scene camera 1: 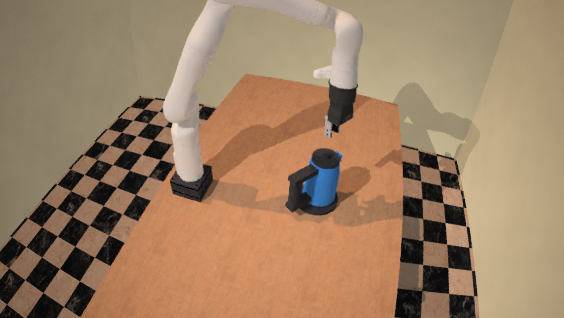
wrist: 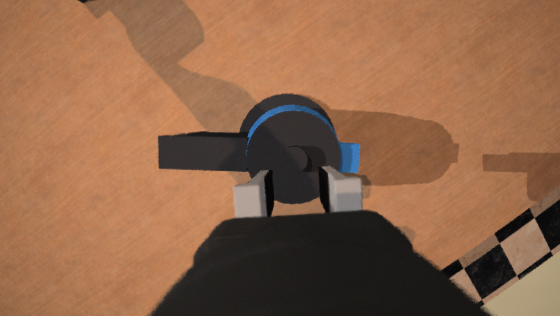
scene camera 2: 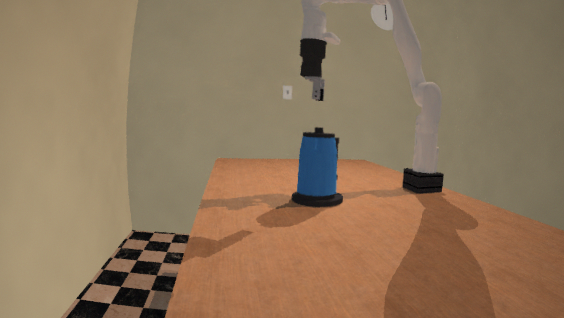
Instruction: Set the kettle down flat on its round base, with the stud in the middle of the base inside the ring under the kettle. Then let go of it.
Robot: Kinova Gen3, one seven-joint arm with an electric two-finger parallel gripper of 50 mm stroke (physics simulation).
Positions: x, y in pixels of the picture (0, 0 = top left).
Scene:
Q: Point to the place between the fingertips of my gripper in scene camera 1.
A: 331, 133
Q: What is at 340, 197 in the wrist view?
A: My gripper.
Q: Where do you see a blue kettle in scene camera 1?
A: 321, 176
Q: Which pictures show my gripper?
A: Scene camera 1, the wrist view and scene camera 2: all of them.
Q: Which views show the blue kettle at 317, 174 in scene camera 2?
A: Scene camera 1, the wrist view and scene camera 2: all of them.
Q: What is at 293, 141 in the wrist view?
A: A blue kettle.

